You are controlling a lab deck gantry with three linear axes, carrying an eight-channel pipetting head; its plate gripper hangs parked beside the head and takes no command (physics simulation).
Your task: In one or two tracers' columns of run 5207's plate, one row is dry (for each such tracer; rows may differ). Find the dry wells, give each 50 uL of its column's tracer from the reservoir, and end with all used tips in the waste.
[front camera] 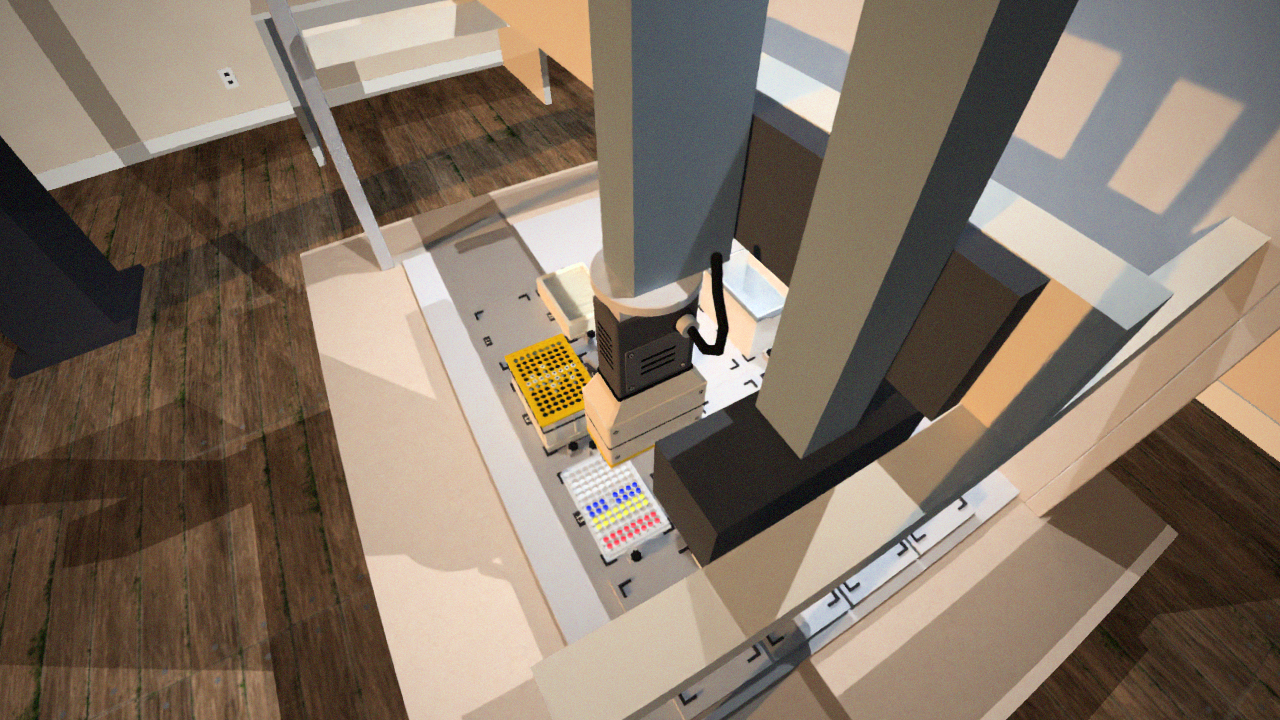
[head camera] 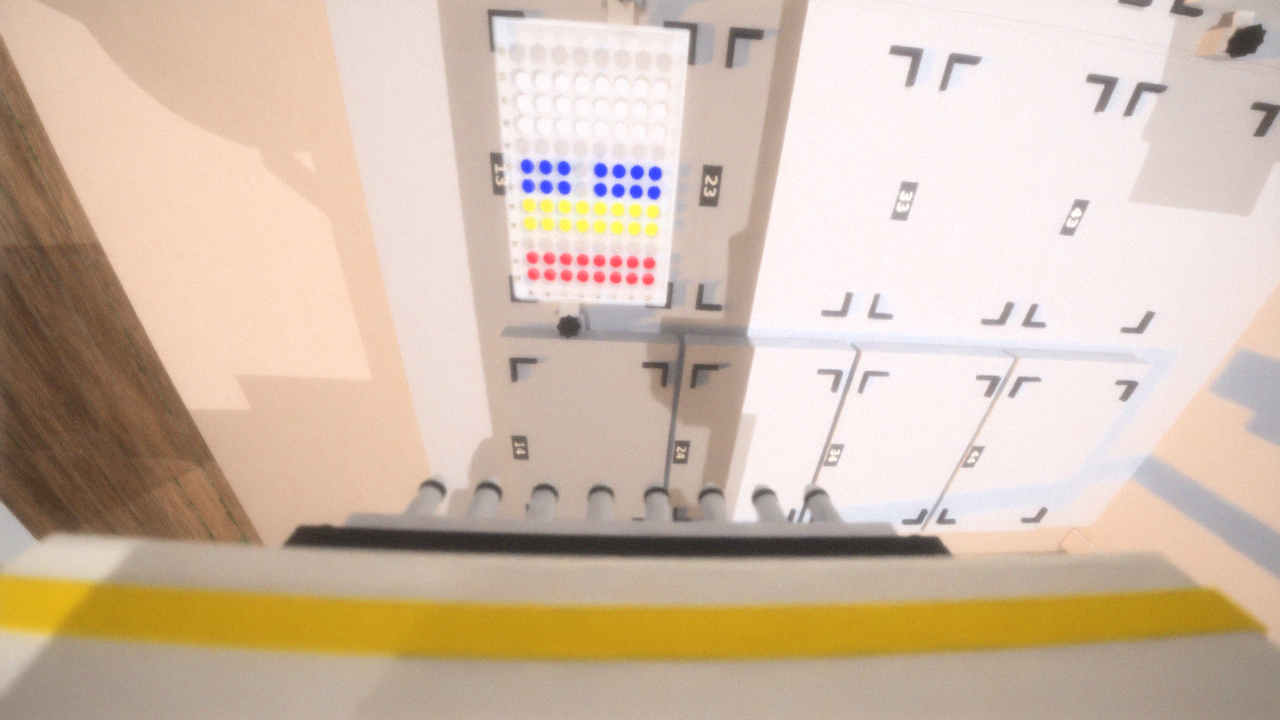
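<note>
The plate [front camera: 594, 479] [head camera: 675, 107] lies in slot 13. Two blue, two yellow and two red lines of wells show. Both blue lines have a pale gap at the fourth well from the left in the head view; yellow and red look unbroken. The pipetting head [front camera: 646, 402] hangs over the deck behind the plate in the front view. Its nozzles [head camera: 600, 505] look bare, without tips. A yellow tip rack [front camera: 547, 421] shows light and dark holes. A cream open tray [front camera: 565, 300] and a box with a pale blue top [front camera: 754, 288] stand farther back; which is reservoir or waste is unclear. The plate gripper is hidden.
A dark block [front camera: 769, 483] and tall gantry columns [front camera: 689, 134] cover much of the deck's right side in the front view. A black knob [head camera: 568, 325] sits at the plate's near edge. Slot labels 23, 33, 43, 14, 24, 34 and 44 show in the head view.
</note>
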